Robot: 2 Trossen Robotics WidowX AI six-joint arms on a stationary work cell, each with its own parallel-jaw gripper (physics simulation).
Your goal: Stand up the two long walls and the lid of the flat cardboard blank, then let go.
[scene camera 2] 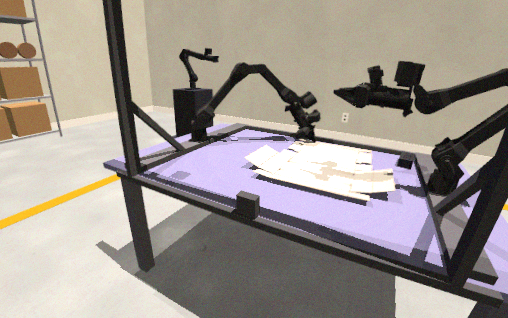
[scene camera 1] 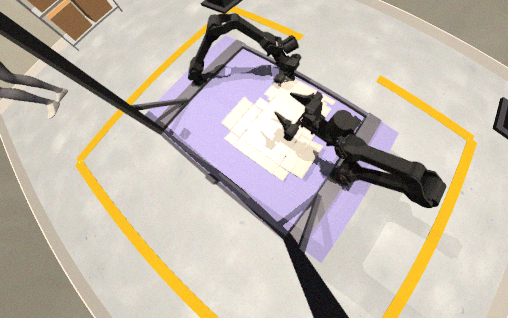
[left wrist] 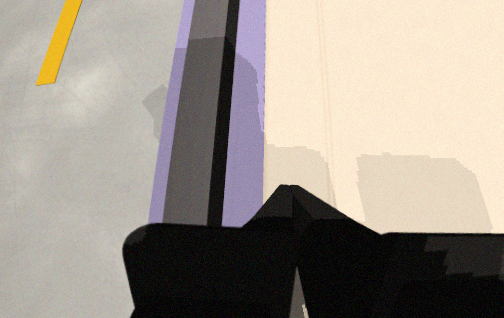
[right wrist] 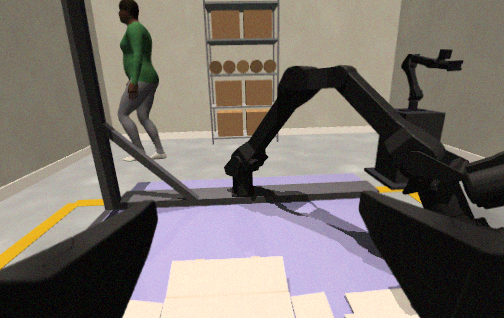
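Seen in the pictures: left gripper, fingertip midpoint: (scene camera 2: 315, 141) (scene camera 1: 294, 80) (left wrist: 287, 194); right gripper, fingertip midpoint: (scene camera 2: 336, 90) (scene camera 1: 282, 102) (right wrist: 259, 205); left arm's base, origin of the base link: (scene camera 2: 198, 140) (scene camera 1: 198, 81) (right wrist: 243, 191); right arm's base, origin of the base link: (scene camera 2: 440, 190) (scene camera 1: 339, 176).
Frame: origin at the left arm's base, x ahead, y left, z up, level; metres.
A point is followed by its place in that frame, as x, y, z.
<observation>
The cream cardboard blank (scene camera 1: 255, 142) @(0.502, -0.100, -0.013) (scene camera 2: 310, 162) @(0.496, 0.052, -0.017) (left wrist: 400, 75) @(0.504, 0.274, -0.016) (right wrist: 227, 280) @(0.339, -0.033, 0.005) lies spread out, mostly flat; its left end panel looks slightly tilted in scene camera 2. No long wall or lid stands upright. My left gripper (scene camera 1: 281, 81) (scene camera 2: 306, 138) @(0.445, 0.329, -0.015) (left wrist: 287, 194) @(0.445, 0.329, -0.015) is shut and empty, low at the blank's far long edge. In the left wrist view its tips show over the strip between the outer edge and a crease; whether they touch it I cannot tell. My right gripper (scene camera 1: 284, 104) @(0.561, 0.002, 0.258) (scene camera 2: 336, 92) @(0.561, 0.002, 0.258) (right wrist: 259, 205) @(0.561, 0.002, 0.258) is open and empty, high above the blank.
The lilac table top (scene camera 1: 200, 120) @(0.178, -0.176, -0.019) (scene camera 2: 210, 175) @(0.245, -0.236, -0.019) (right wrist: 210, 230) @(0.160, -0.080, -0.019) has a dark frame rail (left wrist: 197, 125) @(0.473, 0.369, 0.001) beside the blank's far edge. Dark posts (scene camera 2: 120, 90) @(0.040, -0.373, 0.248) (right wrist: 92, 100) @(0.040, -0.352, 0.273) rise at the near side. A person (right wrist: 137, 60) and shelves (right wrist: 241, 41) stand beyond the table.
</observation>
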